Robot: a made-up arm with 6 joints.
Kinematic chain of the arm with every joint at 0, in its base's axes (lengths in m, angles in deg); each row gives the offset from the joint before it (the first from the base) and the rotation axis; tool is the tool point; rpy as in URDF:
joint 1: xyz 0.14 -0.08 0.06 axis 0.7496 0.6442 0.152
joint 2: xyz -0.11 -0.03 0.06 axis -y
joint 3: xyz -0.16 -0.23 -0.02 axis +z
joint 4: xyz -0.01 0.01 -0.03 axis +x
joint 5: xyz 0.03 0 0 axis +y
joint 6: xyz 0 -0.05 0 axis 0.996 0.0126 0.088
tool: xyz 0 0.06 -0.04 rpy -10.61 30.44 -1.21
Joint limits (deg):
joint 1: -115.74..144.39
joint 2: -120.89..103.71
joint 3: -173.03..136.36
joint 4: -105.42..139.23
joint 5: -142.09..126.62
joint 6: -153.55..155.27
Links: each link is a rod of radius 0.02 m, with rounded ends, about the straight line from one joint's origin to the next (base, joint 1, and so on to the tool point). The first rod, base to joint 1, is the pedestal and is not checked.
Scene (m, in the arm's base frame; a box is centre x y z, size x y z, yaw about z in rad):
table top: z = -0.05
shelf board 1: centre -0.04 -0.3 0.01 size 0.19 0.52 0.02 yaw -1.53
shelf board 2: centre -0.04 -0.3 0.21 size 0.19 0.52 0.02 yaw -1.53
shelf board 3: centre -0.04 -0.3 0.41 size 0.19 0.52 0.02 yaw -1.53
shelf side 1: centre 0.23 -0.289 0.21 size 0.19 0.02 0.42 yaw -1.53
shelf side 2: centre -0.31 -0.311 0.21 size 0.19 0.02 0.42 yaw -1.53
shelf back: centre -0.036 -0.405 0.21 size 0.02 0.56 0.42 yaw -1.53
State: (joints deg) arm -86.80 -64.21 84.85 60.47 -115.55 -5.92
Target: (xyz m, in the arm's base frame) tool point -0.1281 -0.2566 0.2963
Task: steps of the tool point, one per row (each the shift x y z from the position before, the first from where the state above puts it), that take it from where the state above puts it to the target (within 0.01 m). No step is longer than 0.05 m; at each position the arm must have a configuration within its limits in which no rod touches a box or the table.
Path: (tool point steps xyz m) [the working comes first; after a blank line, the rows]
Joints at the target: -44.90 -107.92 -12.27 58.00 -142.09 -47.14
Straight joint move there: touches shelf board 2.

1: 0.0122 -0.0051 0.0322
2: 0.0074 -0.0096 0.0318
3: 0.0034 -0.0108 0.0313
4: 0.0016 -0.0094 0.0314
5: 0.0026 -0.0070 0.0315
6: 0.0064 -0.0044 0.0313
7: 0.0124 -0.0028 0.0300
8: 0.0194 -0.0028 0.0272
9: 0.0039 -0.0379 0.0162
10: 0.0010 -0.0441 0.0009
11: 0.0001 -0.0414 -0.0171

